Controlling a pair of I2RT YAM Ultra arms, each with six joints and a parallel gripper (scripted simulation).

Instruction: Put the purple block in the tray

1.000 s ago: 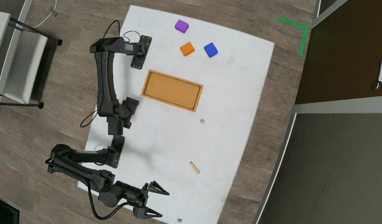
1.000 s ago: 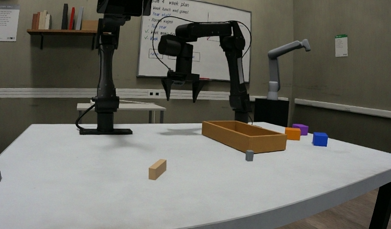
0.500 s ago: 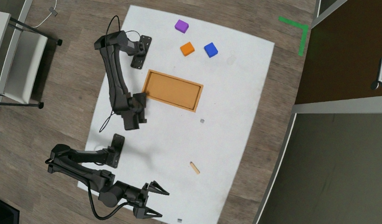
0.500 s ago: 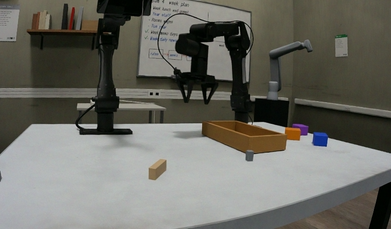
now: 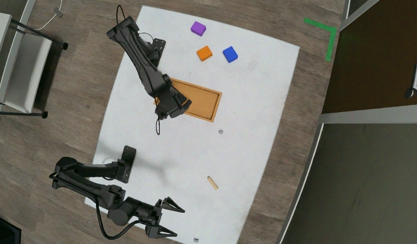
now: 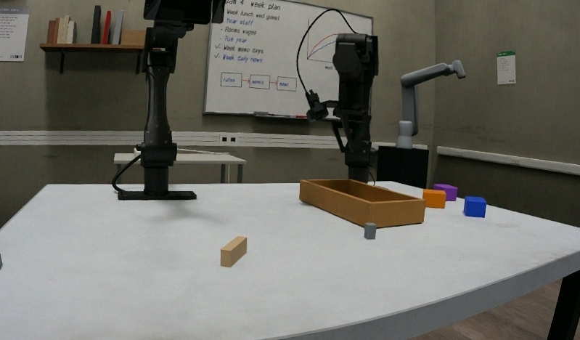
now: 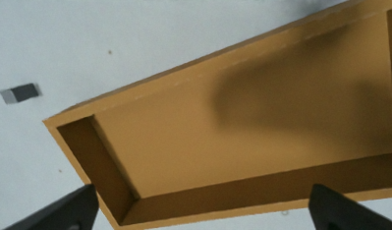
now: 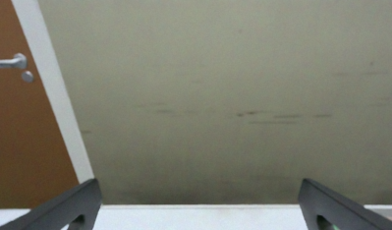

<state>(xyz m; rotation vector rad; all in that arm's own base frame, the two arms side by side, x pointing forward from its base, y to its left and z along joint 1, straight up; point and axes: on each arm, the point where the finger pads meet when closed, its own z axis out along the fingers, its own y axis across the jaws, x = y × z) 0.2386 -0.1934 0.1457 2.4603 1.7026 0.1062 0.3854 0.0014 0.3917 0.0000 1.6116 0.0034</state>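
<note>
Now: left hand 400 mm to the right of the purple block, 130 mm above it and 40 mm past it. Also, from my left hand: wooden tray (130 mm below, 30 mm to the left, 10 mm ahead); orange block (270 mm to the left, 130 mm below, 30 mm ahead); blue block (300 mm to the left, 160 mm ahead, 130 mm below).
</note>
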